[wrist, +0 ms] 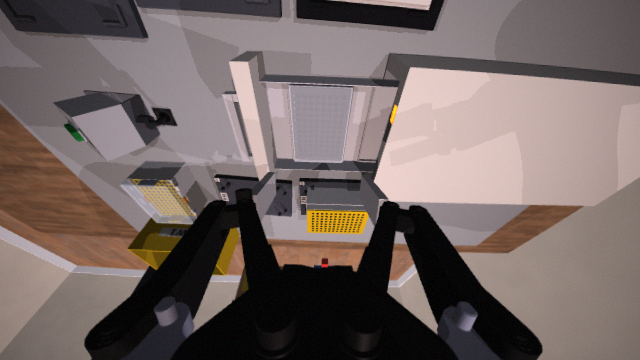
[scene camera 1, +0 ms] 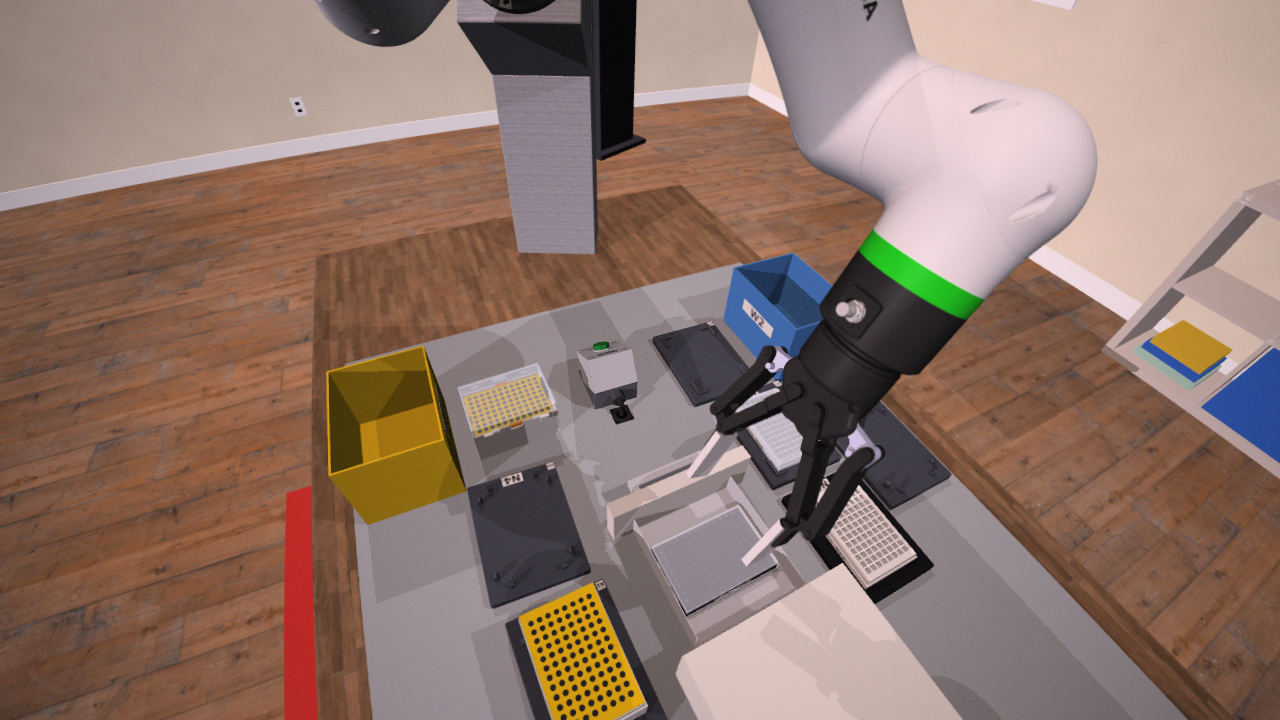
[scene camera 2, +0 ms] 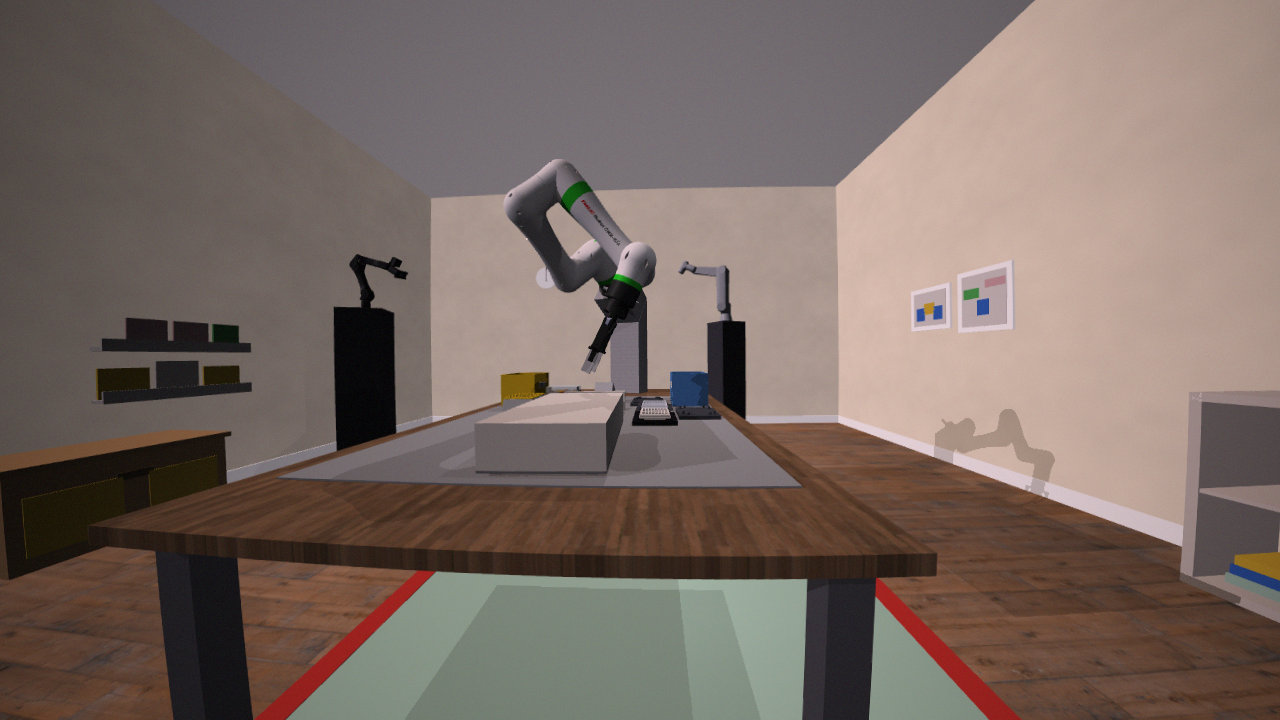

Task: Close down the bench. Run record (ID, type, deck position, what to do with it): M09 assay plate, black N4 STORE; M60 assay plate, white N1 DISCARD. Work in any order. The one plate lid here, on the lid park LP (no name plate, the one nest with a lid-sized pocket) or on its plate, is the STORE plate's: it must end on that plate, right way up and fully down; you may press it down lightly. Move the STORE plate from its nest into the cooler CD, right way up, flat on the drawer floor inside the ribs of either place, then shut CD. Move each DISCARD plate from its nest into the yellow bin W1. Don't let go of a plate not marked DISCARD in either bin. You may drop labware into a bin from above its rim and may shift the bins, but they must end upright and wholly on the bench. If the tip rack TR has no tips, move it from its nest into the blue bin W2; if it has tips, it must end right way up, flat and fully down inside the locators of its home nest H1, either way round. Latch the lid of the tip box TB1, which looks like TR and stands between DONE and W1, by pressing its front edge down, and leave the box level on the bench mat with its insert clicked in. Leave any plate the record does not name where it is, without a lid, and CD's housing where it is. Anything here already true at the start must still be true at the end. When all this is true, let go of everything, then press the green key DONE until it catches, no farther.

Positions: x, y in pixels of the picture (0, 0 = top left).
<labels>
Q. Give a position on a lid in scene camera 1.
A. At 702, 563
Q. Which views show my gripper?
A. The wrist view, scene camera 1 and scene camera 2: all of them.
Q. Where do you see a blue bin W2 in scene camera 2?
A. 690, 388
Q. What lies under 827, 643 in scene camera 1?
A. A cooler CD.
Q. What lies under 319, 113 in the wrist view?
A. A lid.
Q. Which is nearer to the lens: the white plate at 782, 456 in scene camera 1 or the yellow bin W1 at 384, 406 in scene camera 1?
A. The white plate.
</labels>
